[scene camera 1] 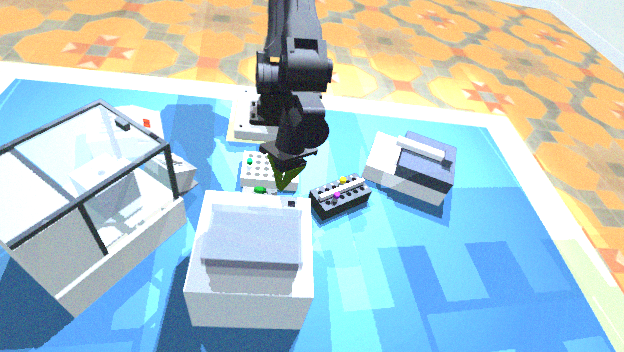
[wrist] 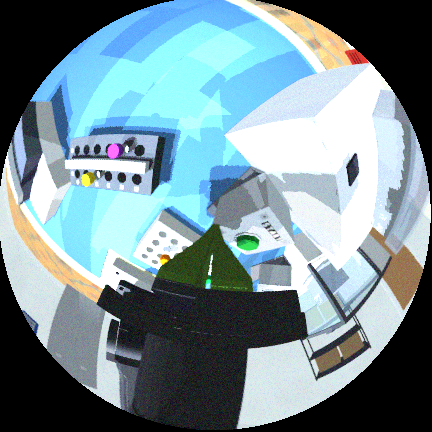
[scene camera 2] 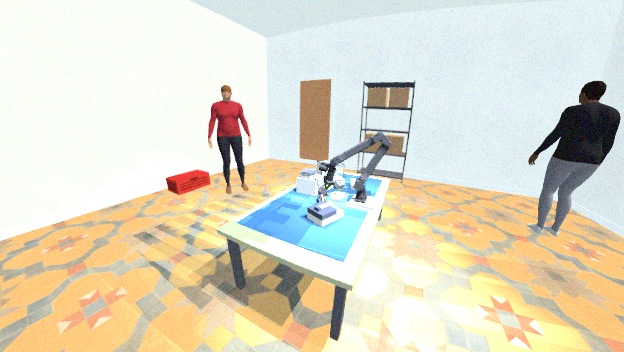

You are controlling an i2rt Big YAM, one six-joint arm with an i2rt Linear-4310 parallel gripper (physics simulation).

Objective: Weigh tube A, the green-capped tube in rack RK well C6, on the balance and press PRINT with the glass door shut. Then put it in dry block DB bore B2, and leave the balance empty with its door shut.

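Places are measured from the arm's base along level axes (x ahead, y left, z up), in millimetres.
Pixels of known places: gripper, fingertip midpoint: point(scene camera 1: 279, 189) point(wrist: 214, 228) point(scene camera 2: 326, 189); arm's base at its link origin: point(scene camera 1: 272, 115) point(wrist: 138, 294) point(scene camera 2: 360, 199).
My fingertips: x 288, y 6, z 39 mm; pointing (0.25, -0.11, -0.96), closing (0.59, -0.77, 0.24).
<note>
For each thing: its top centre in the pictures, then the offset to it from my fingertips.
- white rack at its top centre: point(wrist: 178, 260) point(scene camera 1: 270, 166) point(scene camera 2: 337, 194) 94 mm back, 14 mm right, 31 mm down
- small green cap at its top centre: point(scene camera 1: 249, 159) 88 mm back, 62 mm right, 7 mm down
- glass-walled balance at its top centre: point(scene camera 1: 89, 137) point(wrist: 347, 316) point(scene camera 2: 333, 162) 45 mm ahead, 301 mm right, 161 mm up
- dark block at its top centre: point(wrist: 95, 164) point(scene camera 1: 342, 187) 22 mm back, 141 mm left, 14 mm down
- yellow cap at its top centre: point(wrist: 85, 179) point(scene camera 1: 343, 178) 39 mm back, 143 mm left, 5 mm down
- magenta cap at its top centre: point(wrist: 112, 150) point(scene camera 1: 337, 193) 5 mm ahead, 122 mm left, 5 mm down
- big white box at its top centre: point(scene camera 1: 258, 195) point(scene camera 2: 315, 171) 121 mm ahead, 49 mm right, 128 mm up
- grey device at its top centre: point(scene camera 1: 418, 144) point(scene camera 2: 326, 203) 117 mm back, 332 mm left, 40 mm up
- orange cap at its top centre: point(wrist: 164, 262) 82 mm back, 14 mm left, 7 mm down
The white rack point(scene camera 1: 256, 181) point(wrist: 171, 225) stands before the arm base. A small green cap point(scene camera 1: 249, 161) shows at its left side. My gripper point(scene camera 1: 283, 188) point(wrist: 214, 228) is shut and empty, fingertips together, over the rack's right side in scene camera 1. Its fingers hide part of the rack. The glass-walled balance point(scene camera 1: 92, 202) point(wrist: 345, 295) stands at the left; I cannot tell whether its door is shut. A dark block point(scene camera 1: 340, 198) point(wrist: 155, 170) with two rows of bores holds a yellow cap point(scene camera 1: 343, 180) point(wrist: 88, 179) and a magenta cap point(scene camera 1: 337, 195) point(wrist: 114, 151).
A big white box point(scene camera 1: 250, 310) point(wrist: 290, 135) stands in front of the rack. A console with a green button point(scene camera 1: 259, 190) point(wrist: 247, 242) sits between them. A white and grey device point(scene camera 1: 410, 167) stands at the right. An orange cap point(wrist: 165, 259) shows in the rack beside my fingers.
</note>
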